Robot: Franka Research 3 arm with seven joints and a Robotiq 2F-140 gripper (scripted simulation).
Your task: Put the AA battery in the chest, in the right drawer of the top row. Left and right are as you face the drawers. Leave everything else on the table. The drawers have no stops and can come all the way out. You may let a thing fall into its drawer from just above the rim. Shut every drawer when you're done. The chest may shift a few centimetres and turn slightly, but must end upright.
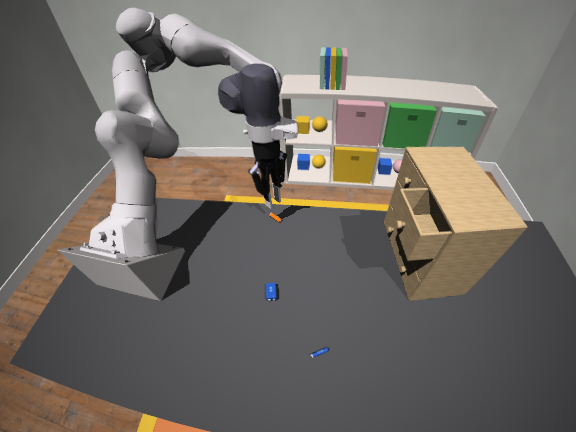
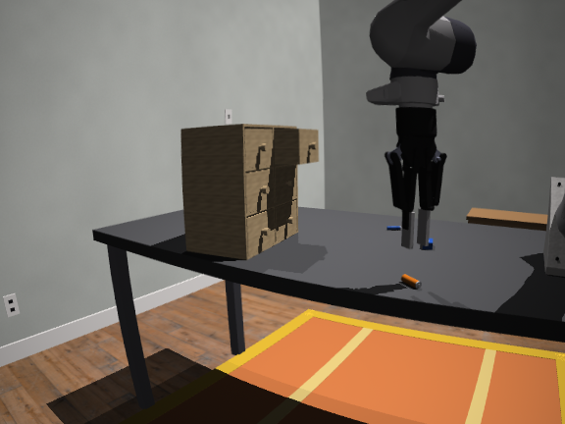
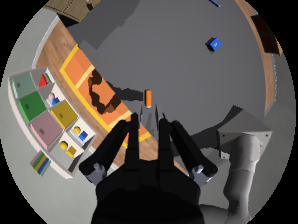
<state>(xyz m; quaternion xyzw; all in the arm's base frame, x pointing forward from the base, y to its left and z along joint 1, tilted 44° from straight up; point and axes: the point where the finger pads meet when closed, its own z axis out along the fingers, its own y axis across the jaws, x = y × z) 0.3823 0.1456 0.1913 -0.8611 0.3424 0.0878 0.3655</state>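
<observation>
The orange AA battery is 100 mm below my hand. Also, from my hand: blue block-shaped battery (20 mm ahead, 290 mm to the right, 100 mm below); thin blue cylinder (150 mm ahead, 440 mm to the right, 100 mm below).
</observation>
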